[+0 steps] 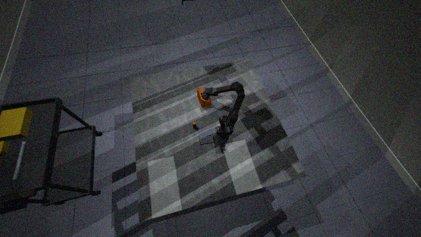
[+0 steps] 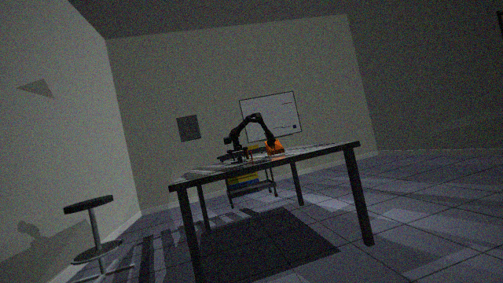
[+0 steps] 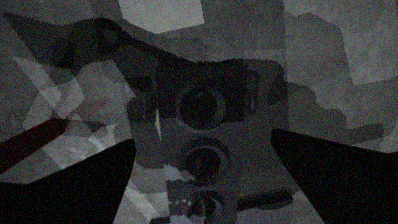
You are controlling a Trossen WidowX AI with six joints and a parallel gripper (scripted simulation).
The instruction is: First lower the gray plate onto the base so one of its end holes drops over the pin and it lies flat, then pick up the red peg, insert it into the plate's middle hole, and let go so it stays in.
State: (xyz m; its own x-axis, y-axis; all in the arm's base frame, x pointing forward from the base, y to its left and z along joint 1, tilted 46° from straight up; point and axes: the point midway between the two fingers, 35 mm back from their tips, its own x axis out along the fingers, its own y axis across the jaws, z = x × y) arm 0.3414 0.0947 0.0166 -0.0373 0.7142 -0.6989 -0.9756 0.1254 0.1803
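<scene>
The gray plate lies 1 cm above my gripper tip. From my gripper tip the other things lie so: red peg 11 cm behind, 3 cm to the left, 1 cm above; base 1 cm behind, 13 cm to the right, 2 cm below; orange cylinder 12 cm behind, 22 cm to the right, 1 cm above.
</scene>
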